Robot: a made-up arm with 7 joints. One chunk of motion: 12 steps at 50 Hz.
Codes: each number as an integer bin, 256 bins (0 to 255) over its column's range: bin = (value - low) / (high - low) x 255, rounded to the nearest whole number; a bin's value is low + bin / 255 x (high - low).
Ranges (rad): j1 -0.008..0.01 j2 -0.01..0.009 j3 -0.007..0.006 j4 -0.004..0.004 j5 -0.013..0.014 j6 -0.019..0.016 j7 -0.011..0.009
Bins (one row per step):
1: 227 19 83 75 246 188 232
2: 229 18 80 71 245 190 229
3: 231 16 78 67 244 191 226
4: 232 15 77 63 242 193 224
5: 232 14 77 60 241 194 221
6: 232 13 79 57 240 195 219
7: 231 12 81 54 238 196 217
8: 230 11 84 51 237 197 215
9: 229 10 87 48 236 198 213
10: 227 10 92 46 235 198 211
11: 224 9 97 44 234 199 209
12: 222 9 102 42 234 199 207
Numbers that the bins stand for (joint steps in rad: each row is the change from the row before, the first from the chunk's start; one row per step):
1: 0.00802 -0.00858 -0.00277 -0.00165 0.01305 0.00680 0.00720
2: 0.00816 -0.00866 -0.00292 -0.00177 0.01294 0.00708 0.00696
3: 0.00831 -0.00881 -0.00302 -0.00190 0.01284 0.00722 0.00673
4: 0.00838 -0.00888 -0.00307 -0.00202 0.01262 0.00749 0.00657
5: 0.00838 -0.00896 -0.00307 -0.00212 0.01252 0.00763 0.00633
6: 0.00838 -0.00903 -0.00297 -0.00221 0.01241 0.00776 0.00618
7: 0.00831 -0.00911 -0.00287 -0.00231 0.01220 0.00790 0.00602
8: 0.00824 -0.00918 -0.00272 -0.00240 0.01209 0.00804 0.00586
9: 0.00816 -0.00925 -0.00256 -0.00249 0.01199 0.00818 0.00571
10: 0.00802 -0.00925 -0.00231 -0.00256 0.01188 0.00818 0.00555
11: 0.00781 -0.00933 -0.00205 -0.00262 0.01178 0.00831 0.00539
12: 0.00767 -0.00933 -0.00180 -0.00268 0.01178 0.00831 0.00524

